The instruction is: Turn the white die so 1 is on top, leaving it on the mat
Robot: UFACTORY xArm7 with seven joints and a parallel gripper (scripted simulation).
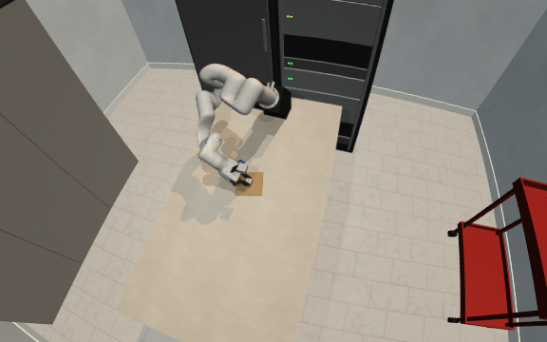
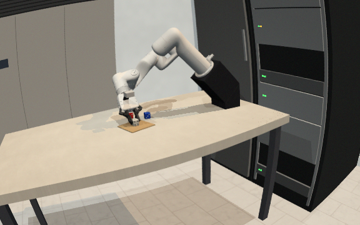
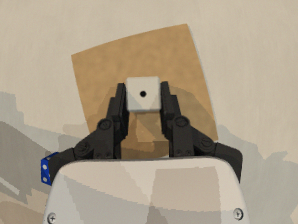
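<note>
Right now the white die is 1 cm to the left of my hand and 1 cm below it. The rest, counted from my hand: red die 14 cm to the right, 2 cm below; blue die 9 cm behind, 8 cm to the right, 2 cm below; brown mat 1 cm to the left, 3 cm below.
</note>
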